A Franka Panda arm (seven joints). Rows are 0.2 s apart.
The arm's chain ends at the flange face. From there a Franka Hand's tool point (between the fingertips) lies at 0.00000 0.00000 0.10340 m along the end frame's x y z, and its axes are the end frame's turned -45 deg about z.
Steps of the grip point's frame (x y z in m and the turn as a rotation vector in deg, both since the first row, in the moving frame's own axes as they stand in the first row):
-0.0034 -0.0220 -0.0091 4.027 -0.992 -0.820
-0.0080 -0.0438 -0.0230 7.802 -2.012 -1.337
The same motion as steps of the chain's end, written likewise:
-0.0115 -0.0093 -0.0088 2.146 -3.549 -0.820
-0.0241 -0.0181 -0.0220 4.094 -6.940 -1.337

